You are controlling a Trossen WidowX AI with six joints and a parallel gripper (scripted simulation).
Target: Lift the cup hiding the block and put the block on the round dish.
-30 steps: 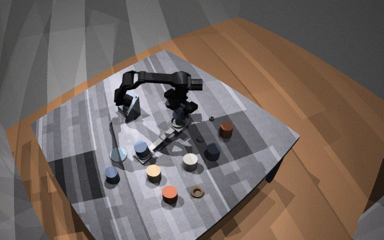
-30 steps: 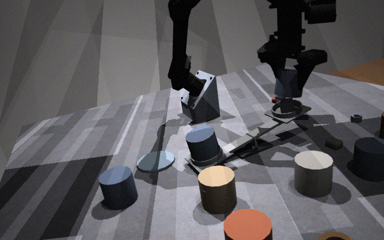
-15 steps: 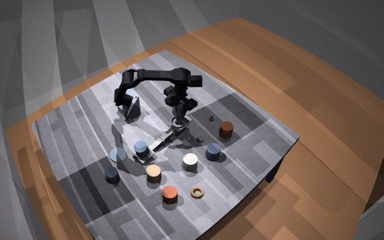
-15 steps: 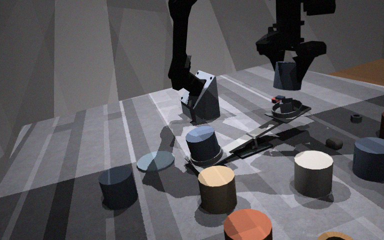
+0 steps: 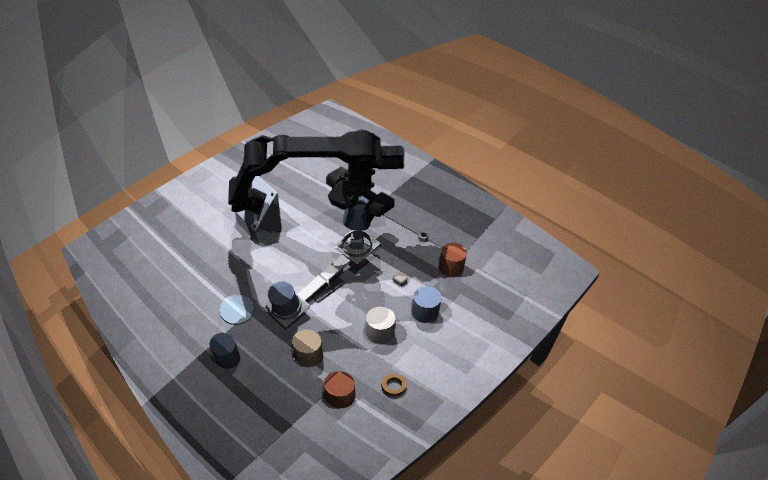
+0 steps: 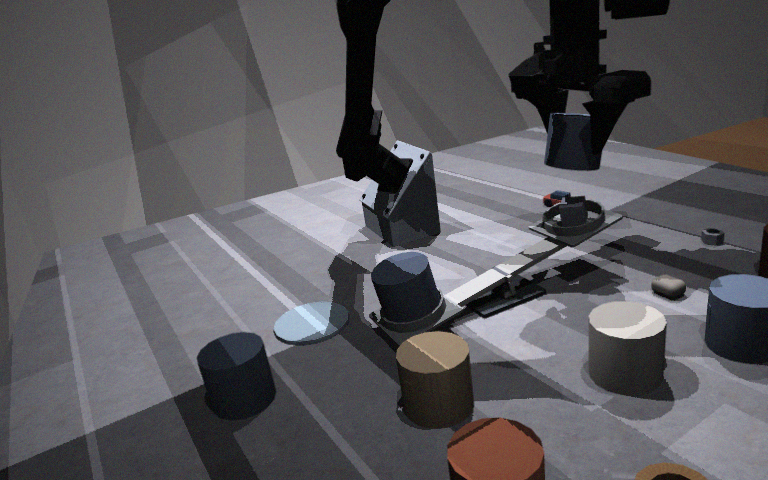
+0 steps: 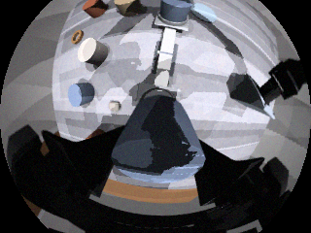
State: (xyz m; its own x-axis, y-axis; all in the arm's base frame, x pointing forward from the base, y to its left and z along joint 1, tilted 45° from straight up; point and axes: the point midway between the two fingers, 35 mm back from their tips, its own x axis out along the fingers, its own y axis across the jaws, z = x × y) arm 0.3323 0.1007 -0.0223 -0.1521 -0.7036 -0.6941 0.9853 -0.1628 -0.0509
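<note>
Now: the grey block 80 mm below my gripper tip and 10 mm to the right of it. From my gripper tip the other things lie so: white cup 180 mm ahead, 160 mm to the right, 130 mm below; dark lump 160 mm below, 130 mm ahead, 10 mm to the left; small nut 190 mm to the left, 160 mm below, 90 mm ahead.
</note>
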